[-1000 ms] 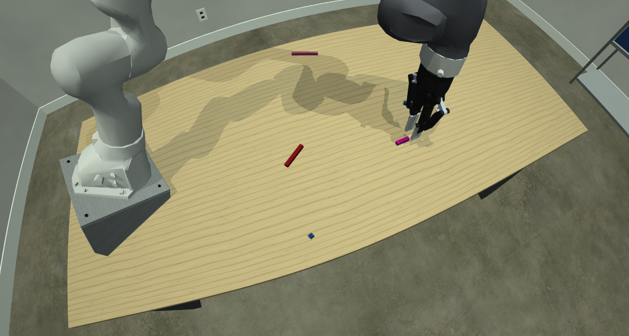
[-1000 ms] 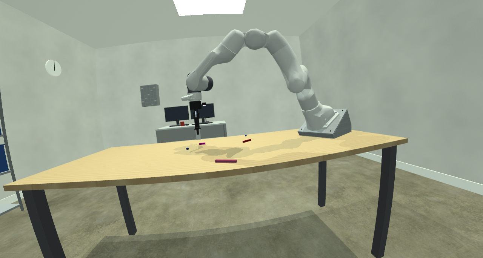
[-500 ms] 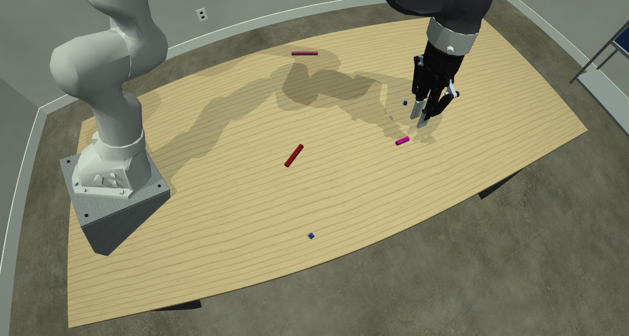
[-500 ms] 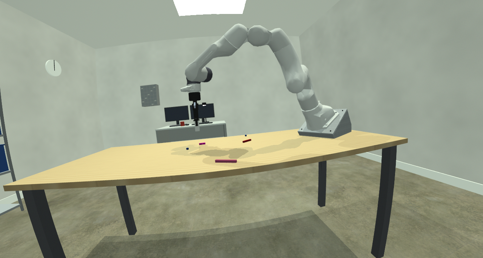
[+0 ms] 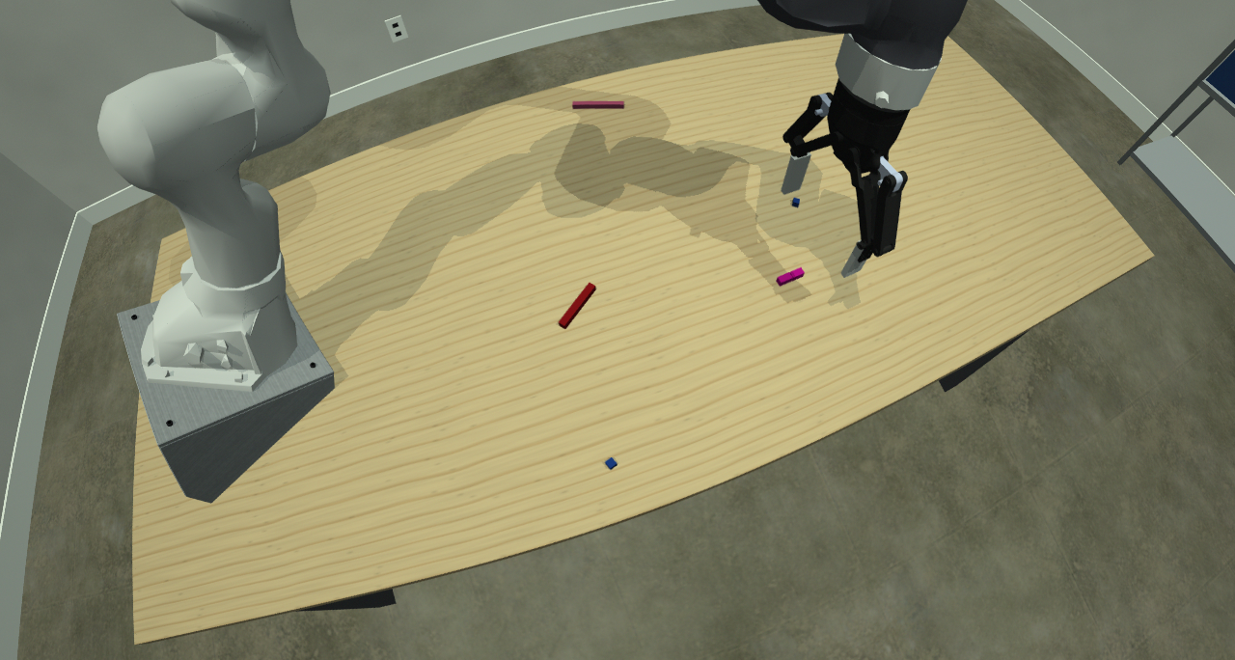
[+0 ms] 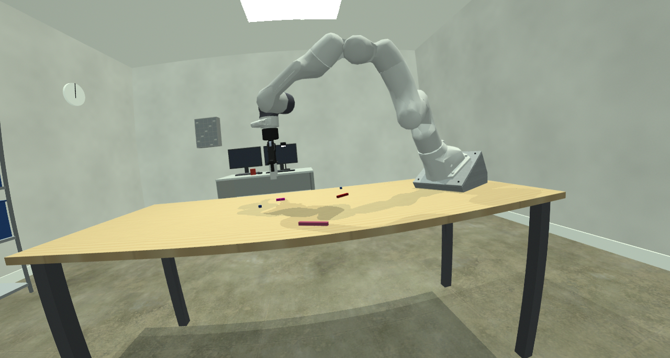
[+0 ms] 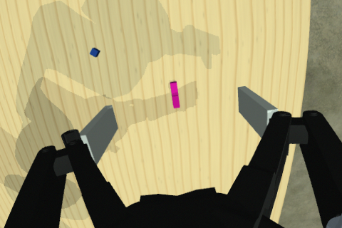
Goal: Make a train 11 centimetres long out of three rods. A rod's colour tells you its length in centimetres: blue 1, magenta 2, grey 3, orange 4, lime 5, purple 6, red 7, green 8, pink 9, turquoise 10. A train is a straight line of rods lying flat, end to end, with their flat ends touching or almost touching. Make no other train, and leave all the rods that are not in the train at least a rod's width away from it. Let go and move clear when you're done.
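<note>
Now: the red rod 30 cm behind my hand, 6 cm to the left of it and 12 cm below it. From my hand the other things lie so: pink rod: 15 cm behind, 43 cm to the left, 12 cm below.
</note>
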